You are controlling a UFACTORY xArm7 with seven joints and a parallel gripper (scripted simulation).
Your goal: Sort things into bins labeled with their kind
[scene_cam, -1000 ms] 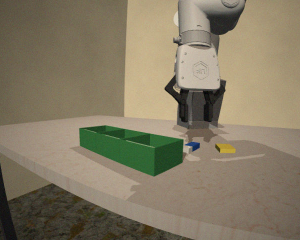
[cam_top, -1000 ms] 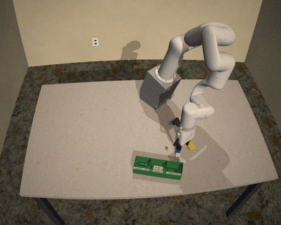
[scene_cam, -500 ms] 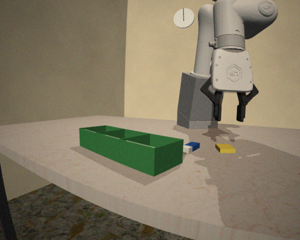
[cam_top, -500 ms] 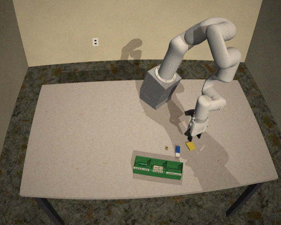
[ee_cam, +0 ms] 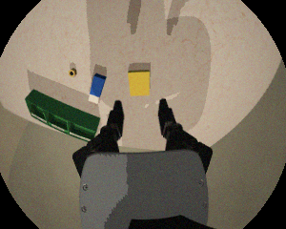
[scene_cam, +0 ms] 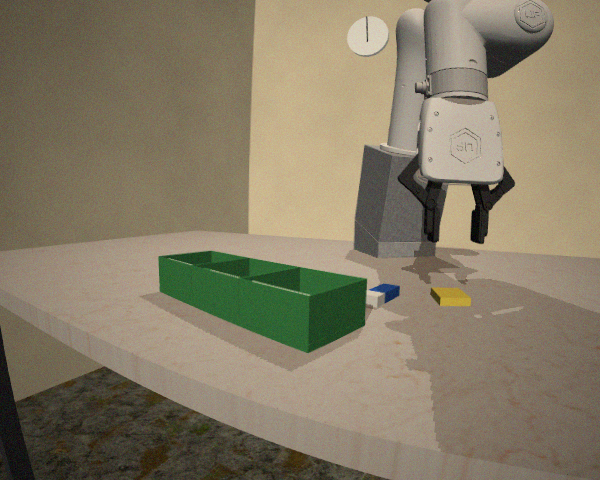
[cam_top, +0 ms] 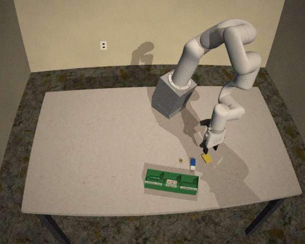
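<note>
The yellow block lies 90 mm below my hand. Round my hand: brown piece 140 mm to the right, 90 mm below, 20 mm ahead; white domino 180 mm to the right, 160 mm ahead, 80 mm below; blue-and-white block 80 mm to the right, 80 mm below, 50 mm ahead.
</note>
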